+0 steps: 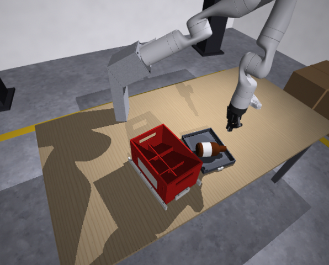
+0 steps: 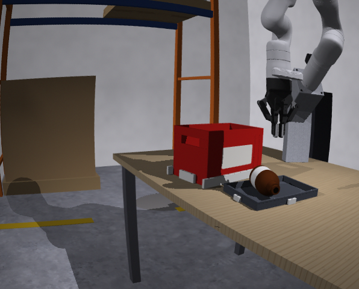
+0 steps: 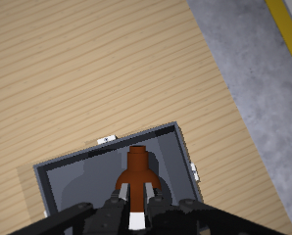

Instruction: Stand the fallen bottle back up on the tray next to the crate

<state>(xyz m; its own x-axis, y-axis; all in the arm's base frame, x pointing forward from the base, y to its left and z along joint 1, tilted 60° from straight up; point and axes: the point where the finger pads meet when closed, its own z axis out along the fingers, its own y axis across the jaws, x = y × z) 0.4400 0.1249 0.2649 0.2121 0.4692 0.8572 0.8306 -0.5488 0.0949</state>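
The brown bottle lies 16 cm below my hand, 5 cm to the right of it and 1 cm behind it. Round my hand: dark grey tray (19 cm below, 5 cm to the right, 4 cm behind); then red crate (33 cm to the right, 12 cm below, 2 cm ahead).
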